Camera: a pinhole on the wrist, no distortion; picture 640 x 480 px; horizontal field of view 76.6 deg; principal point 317.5 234.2 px. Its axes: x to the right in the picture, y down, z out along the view. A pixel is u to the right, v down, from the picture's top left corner.
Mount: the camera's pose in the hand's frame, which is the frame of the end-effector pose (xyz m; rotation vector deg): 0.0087 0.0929 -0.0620 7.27 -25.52 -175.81
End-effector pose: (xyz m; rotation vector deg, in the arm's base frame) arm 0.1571 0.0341 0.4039 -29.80 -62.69 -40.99
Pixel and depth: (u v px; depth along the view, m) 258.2 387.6 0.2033
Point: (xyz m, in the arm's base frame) 0.1259 0.1892 0.4817
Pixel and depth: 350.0 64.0 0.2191
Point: 0.2553 0.2873 0.4133
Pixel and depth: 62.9 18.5 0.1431
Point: 0.3003 0.1948 0.4970
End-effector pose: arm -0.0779 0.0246 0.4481 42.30 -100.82 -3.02
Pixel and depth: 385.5 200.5 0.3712
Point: -0.4138 0.1546 0.3714
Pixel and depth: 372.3 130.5 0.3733
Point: -0.4297 0.2053 0.4102
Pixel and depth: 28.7 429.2 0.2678
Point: -0.3426 -0.1026 0.5419
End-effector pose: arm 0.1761 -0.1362 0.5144 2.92 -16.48 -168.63
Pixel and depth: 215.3 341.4 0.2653
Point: 0.1301 -0.2055 0.7461
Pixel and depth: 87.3 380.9 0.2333
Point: 0.0605 -0.2035 0.7201
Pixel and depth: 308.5 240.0 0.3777
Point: 0.2105 -0.2643 0.8479
